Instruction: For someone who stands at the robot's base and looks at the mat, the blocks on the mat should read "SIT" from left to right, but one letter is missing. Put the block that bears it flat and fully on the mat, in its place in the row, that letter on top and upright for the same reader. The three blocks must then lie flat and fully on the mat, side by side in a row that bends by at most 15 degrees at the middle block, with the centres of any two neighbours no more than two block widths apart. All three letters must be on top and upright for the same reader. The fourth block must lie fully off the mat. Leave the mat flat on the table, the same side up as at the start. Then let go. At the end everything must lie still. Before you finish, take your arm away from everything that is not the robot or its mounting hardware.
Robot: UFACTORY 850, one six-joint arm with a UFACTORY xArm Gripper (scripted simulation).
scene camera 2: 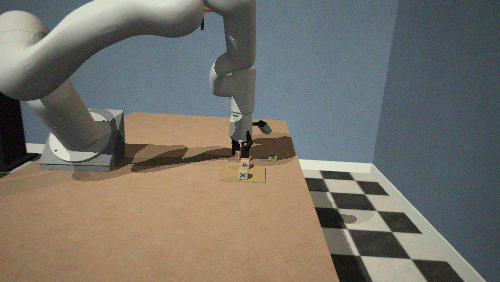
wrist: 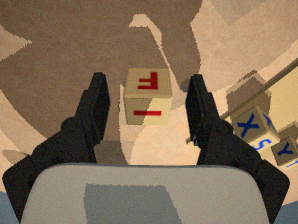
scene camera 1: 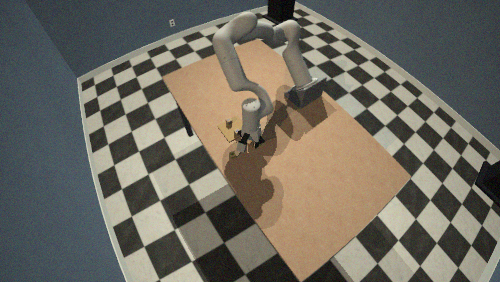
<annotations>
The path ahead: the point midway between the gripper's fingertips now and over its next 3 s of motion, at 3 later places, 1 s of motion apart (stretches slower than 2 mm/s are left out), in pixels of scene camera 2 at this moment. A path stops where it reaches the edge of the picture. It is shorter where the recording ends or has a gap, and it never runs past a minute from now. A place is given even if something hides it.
My gripper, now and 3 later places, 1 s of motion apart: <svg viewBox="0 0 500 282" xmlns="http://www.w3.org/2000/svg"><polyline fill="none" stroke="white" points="240,157 240,152 241,132 243,135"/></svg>
</annotations>
